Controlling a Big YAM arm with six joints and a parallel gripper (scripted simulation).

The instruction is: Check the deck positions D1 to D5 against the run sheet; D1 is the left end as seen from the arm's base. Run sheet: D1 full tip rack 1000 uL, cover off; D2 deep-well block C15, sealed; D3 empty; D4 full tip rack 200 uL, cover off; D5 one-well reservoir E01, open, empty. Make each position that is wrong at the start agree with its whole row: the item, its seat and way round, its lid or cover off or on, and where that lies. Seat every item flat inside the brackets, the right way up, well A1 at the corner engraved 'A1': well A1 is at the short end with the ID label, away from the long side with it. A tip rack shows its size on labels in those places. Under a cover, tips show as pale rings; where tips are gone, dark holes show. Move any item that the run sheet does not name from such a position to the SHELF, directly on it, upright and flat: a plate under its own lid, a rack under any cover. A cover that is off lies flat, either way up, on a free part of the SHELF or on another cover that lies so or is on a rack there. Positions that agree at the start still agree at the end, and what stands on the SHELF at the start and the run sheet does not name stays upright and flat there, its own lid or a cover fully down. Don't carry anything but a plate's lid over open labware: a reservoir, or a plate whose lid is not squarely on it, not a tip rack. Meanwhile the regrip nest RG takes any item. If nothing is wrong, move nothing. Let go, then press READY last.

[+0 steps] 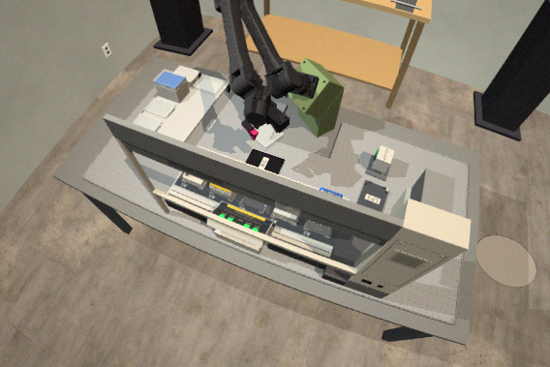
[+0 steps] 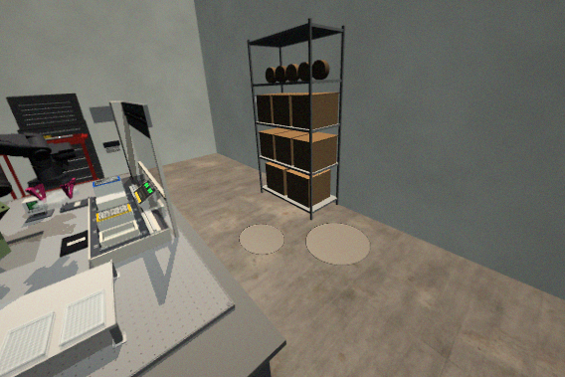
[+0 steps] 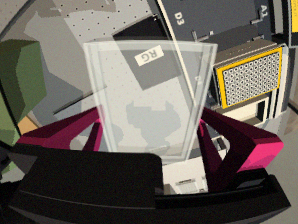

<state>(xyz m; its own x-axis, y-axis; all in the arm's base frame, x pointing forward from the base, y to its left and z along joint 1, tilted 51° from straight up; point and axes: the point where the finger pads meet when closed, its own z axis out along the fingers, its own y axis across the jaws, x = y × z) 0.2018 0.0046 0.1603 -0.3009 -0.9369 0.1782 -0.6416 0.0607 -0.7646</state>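
The clear tip-rack cover lies right at my hand. The rest, counted from my hand: yellow-labelled tip rack 170 mm ahead, 120 mm below, 70 mm to the right; then one-well reservoir 200 mm to the right, 160 mm ahead, 150 mm below; then black regrip nest 210 mm below.
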